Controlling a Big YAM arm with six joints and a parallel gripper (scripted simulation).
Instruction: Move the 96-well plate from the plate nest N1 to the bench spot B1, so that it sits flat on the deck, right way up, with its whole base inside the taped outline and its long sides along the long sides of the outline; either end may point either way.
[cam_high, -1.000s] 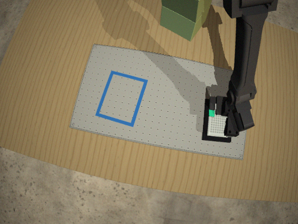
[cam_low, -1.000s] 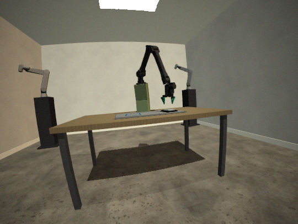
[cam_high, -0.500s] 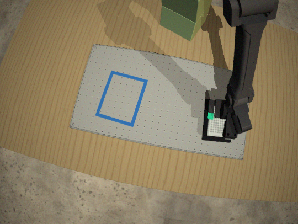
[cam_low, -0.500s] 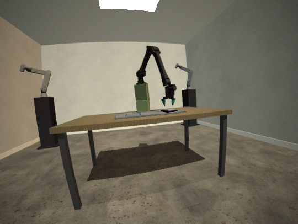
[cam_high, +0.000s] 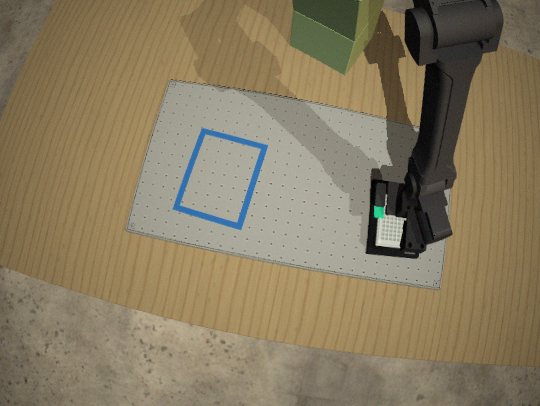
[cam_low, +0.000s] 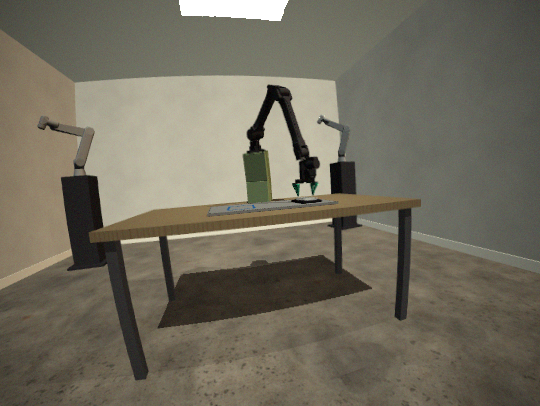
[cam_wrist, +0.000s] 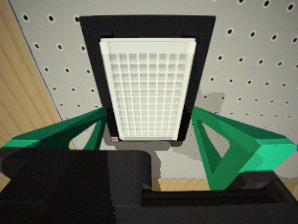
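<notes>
My gripper is now 30 mm above the white 96-well plate. Also, from my hand: black plate nest N1: 40 mm below.
</notes>
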